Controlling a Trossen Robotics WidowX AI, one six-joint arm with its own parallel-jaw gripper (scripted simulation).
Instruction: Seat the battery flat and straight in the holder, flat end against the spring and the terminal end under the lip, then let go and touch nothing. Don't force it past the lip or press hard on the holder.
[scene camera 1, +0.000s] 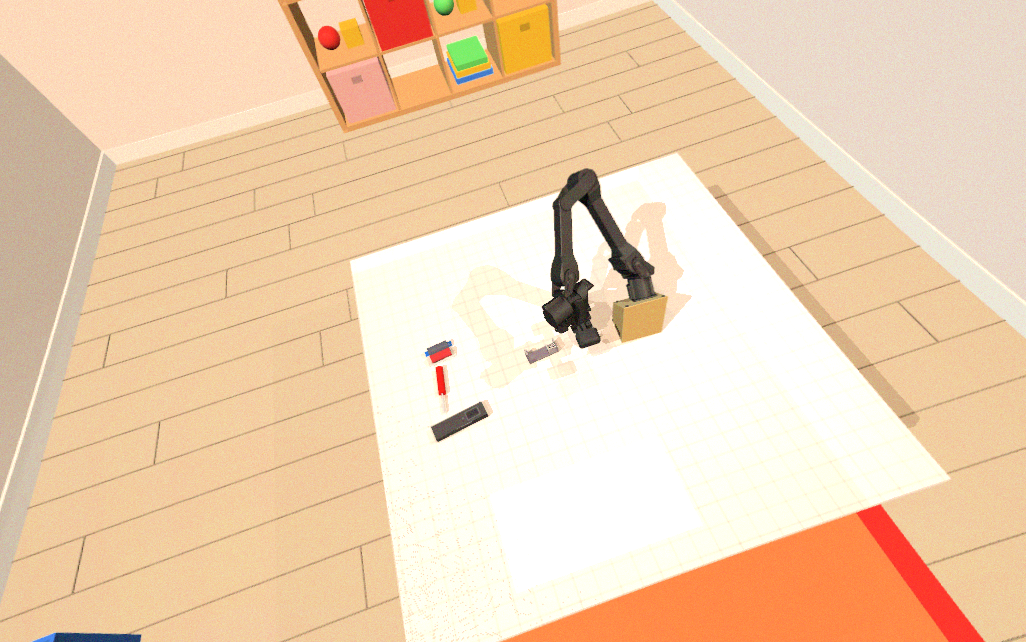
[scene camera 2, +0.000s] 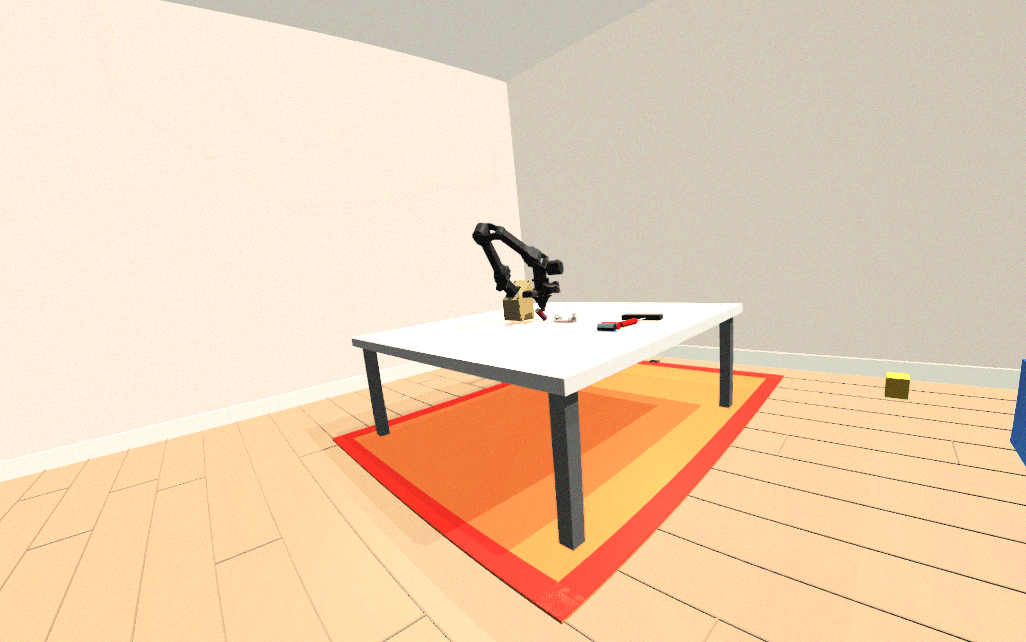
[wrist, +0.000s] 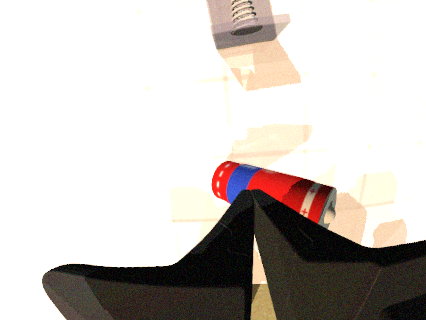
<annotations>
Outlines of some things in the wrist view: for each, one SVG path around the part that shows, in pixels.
My gripper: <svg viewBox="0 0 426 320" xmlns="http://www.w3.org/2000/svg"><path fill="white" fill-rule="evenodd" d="M41 278L45 293L65 320L250 320L256 237L257 251L260 253L277 320L426 320L426 239L393 247L363 247L339 233L337 235L321 227L302 213L300 215L292 207L286 207L276 197L266 195L261 189L241 189L233 203L222 213L216 227L210 229L208 235L198 241L177 263L134 268L72 263L57 268L55 266Z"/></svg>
A battery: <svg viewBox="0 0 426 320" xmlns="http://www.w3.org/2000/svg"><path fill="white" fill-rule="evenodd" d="M214 172L212 180L213 193L218 199L226 201L229 205L233 203L241 189L261 189L266 195L276 197L286 207L292 207L294 211L297 211L300 215L302 213L302 215L308 217L309 220L312 219L314 223L321 225L323 228L329 229L331 221L335 219L337 189L331 187L331 185L327 187L327 185L316 183L314 180L301 179L301 177L288 175L288 173L273 171L273 169L257 167L257 165L236 163L236 161L232 160L224 161L224 163L218 165L216 172Z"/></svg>
</annotations>
